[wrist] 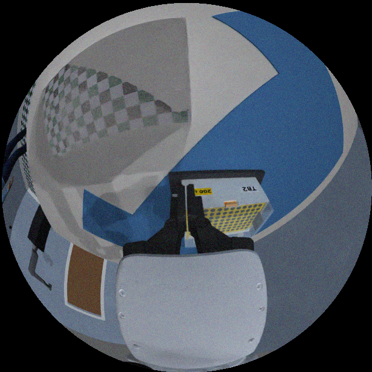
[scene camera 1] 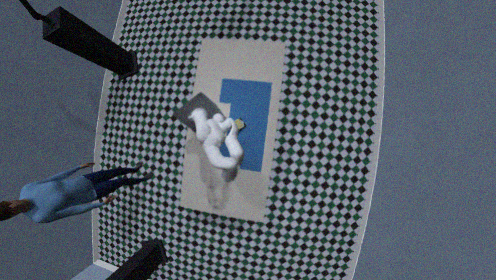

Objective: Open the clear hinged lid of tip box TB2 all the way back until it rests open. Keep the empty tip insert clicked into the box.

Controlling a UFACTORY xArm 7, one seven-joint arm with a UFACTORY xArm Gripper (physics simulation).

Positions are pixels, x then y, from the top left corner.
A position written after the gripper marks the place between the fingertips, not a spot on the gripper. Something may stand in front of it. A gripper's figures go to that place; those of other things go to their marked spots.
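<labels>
Clear lid [wrist: 234,219]: 160 mm from the lens. Gripper [wrist: 185,193]: 140 mm from the lens.
</labels>
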